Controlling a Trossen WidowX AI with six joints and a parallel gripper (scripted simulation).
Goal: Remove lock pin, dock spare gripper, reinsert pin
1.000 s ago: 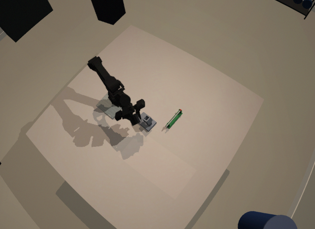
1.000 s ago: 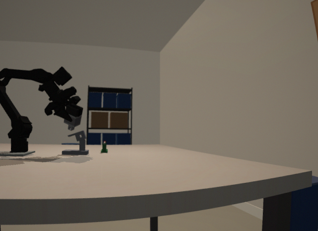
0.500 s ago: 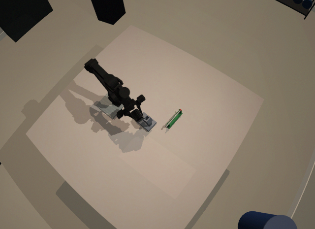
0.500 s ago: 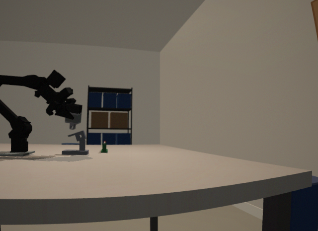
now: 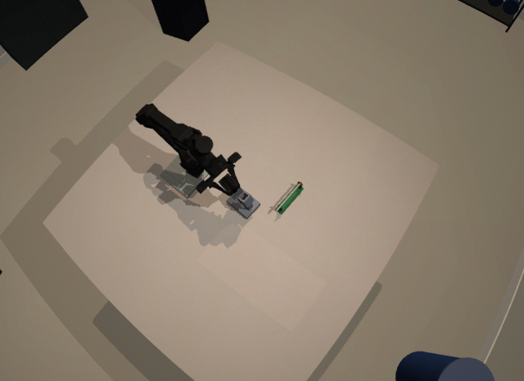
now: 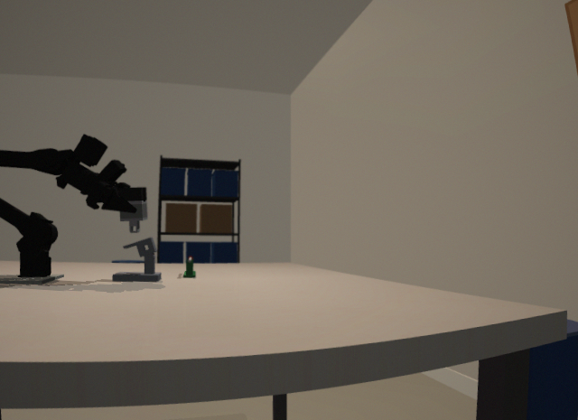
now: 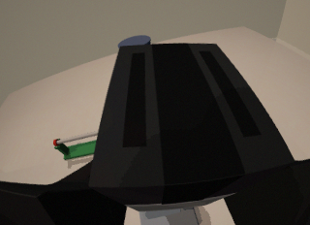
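My gripper tip is 150 mm short of the green cradle, 130 mm to the right of it and 150 mm above it. Also, from my gripper tip: spare gripper (10 mm behind); grey mount (10 mm ahead, 20 mm to the left, 120 mm below).
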